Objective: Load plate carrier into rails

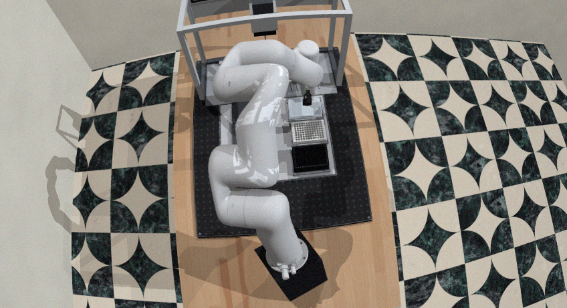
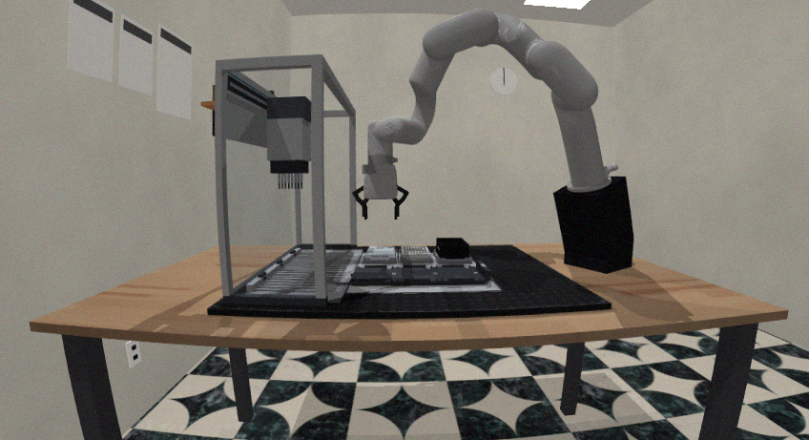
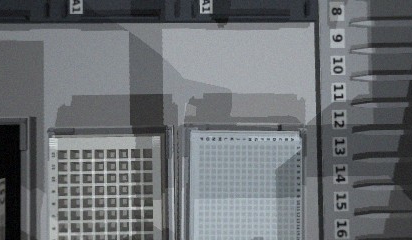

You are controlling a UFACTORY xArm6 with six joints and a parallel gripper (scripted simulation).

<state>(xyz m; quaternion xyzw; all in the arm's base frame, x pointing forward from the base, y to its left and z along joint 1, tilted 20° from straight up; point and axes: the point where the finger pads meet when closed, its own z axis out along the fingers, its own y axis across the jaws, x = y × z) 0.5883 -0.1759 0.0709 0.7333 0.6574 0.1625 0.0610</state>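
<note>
Now: the nest S3 13 cm below my hand. The rest, counted from my hand: grey apron: 13 cm to the left, 13 cm below, 10 cm behind; then nest S2: 13 cm below, 10 cm behind, 1 cm to the left; then 96-well plate C15: 11 cm below, 10 cm behind, 1 cm to the left.
</note>
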